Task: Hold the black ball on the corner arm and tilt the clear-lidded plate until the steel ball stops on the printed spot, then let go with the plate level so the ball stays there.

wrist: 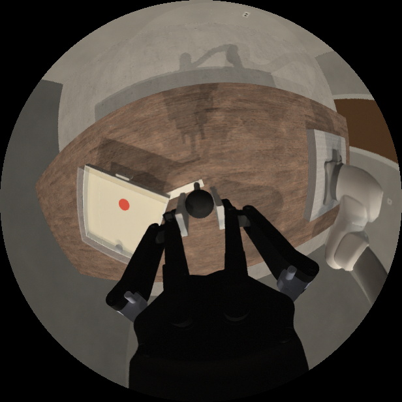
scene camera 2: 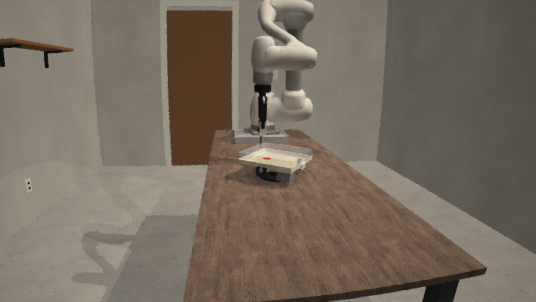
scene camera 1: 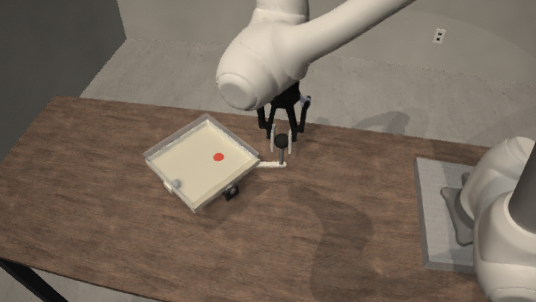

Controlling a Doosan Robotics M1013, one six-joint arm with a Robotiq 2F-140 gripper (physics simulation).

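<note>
The clear-lidded plate (scene camera 1: 185, 155) (scene camera 2: 287, 159) (wrist: 102, 217) is cream with low walls and stands above the table on a dark mount. The steel ball (scene camera 1: 176, 183) (wrist: 119, 247) is by the front-left wall in scene camera 1, well away from the red printed spot (scene camera 1: 218, 157) (scene camera 2: 267, 158) (wrist: 124, 204). I cannot make the steel ball out surely in scene camera 2. Any tilt looks small. The black ball (scene camera 1: 281, 140) (wrist: 199, 203) tops a post on the white corner arm (scene camera 1: 270, 164) (wrist: 183, 189). My gripper (scene camera 1: 281, 149) (scene camera 2: 262, 133) (wrist: 198, 198) is shut on the black ball.
The wooden table (scene camera 1: 100, 220) (scene camera 2: 280, 240) (wrist: 240, 120) carries the grey base slab (scene camera 1: 429, 215) (scene camera 2: 245, 140) (wrist: 314, 175) at the robot's end. A dark round knob (scene camera 1: 230, 192) shows under the plate's front-right side in scene camera 1.
</note>
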